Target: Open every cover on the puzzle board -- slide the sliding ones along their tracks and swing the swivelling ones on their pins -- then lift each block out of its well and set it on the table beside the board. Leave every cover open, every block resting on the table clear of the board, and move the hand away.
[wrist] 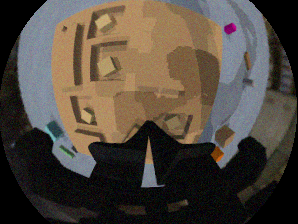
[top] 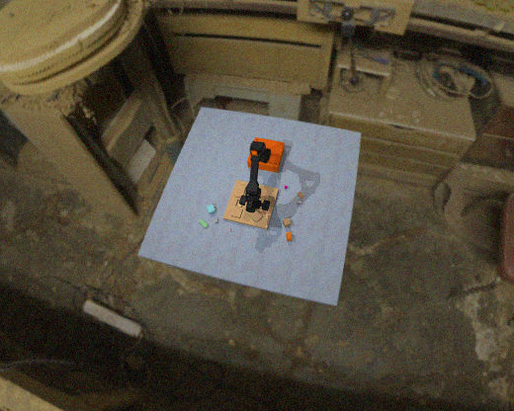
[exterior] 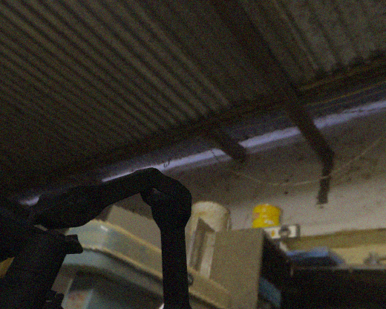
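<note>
Right now the tan puzzle board is 20 mm behind my gripper tip and 60 mm to the right of it. From my gripper tip the other things lie so: magenta piece (230 mm behind, 120 mm to the left, 10 mm below); orange block (90 mm ahead, 270 mm to the left); brown block (10 mm ahead, 220 mm to the left).
</note>
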